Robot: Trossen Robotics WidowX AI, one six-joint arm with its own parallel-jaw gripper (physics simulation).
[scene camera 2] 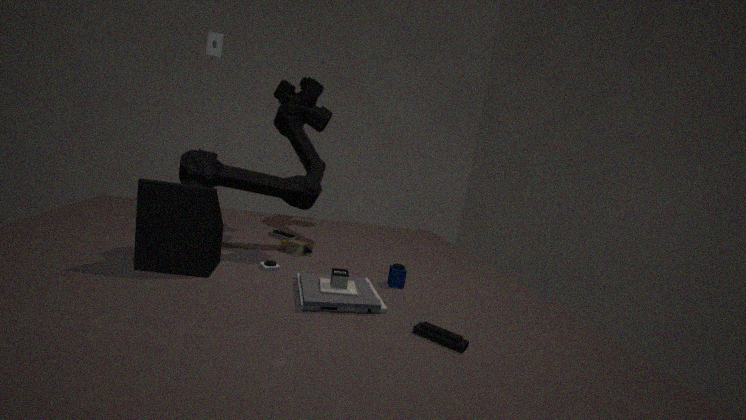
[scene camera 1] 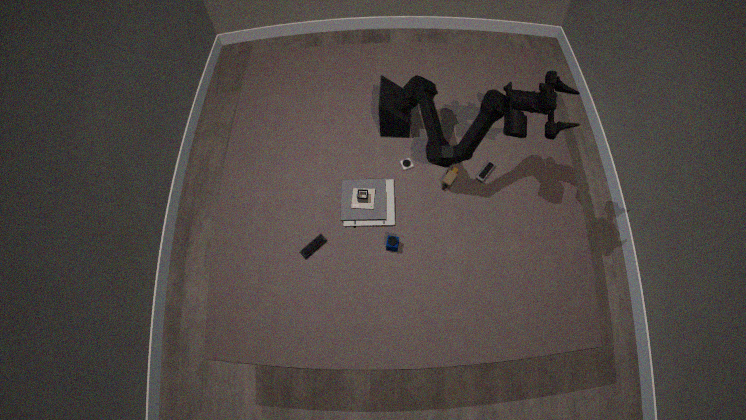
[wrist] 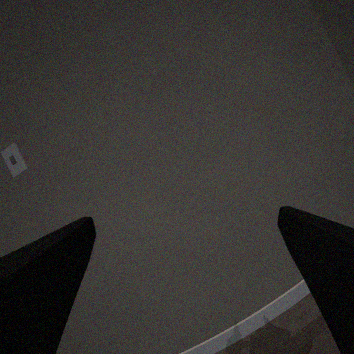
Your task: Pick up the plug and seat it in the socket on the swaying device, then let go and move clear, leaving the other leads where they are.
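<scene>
A tan-and-yellow block with a dark tip [scene camera 1: 450, 177] [scene camera 2: 295, 246], apparently the plug, lies on the floor below the arm's elbow. The swaying device is a grey plate [scene camera 1: 380, 209] [scene camera 2: 310, 294] over a white base [scene camera 1: 390, 203]; the plate sits shifted left on the base in scene camera 1. On its cream pad stands a small square socket [scene camera 1: 362, 190] [scene camera 2: 339, 281] with a dark rim, facing up. My gripper [scene camera 1: 579, 109] [wrist: 186, 221] is open and empty, held high near the right wall, far from plug and device. In scene camera 2 its fingertips are hidden.
A silver-and-black bar [scene camera 1: 486, 171] [scene camera 2: 282, 233] lies right of the plug. A white square with a black disc [scene camera 1: 406, 163] [scene camera 2: 269, 265] lies between arm base and device. A blue block [scene camera 1: 392, 243] [scene camera 2: 396, 277] and black bar [scene camera 1: 313, 246] [scene camera 2: 440, 336] lie near the device.
</scene>
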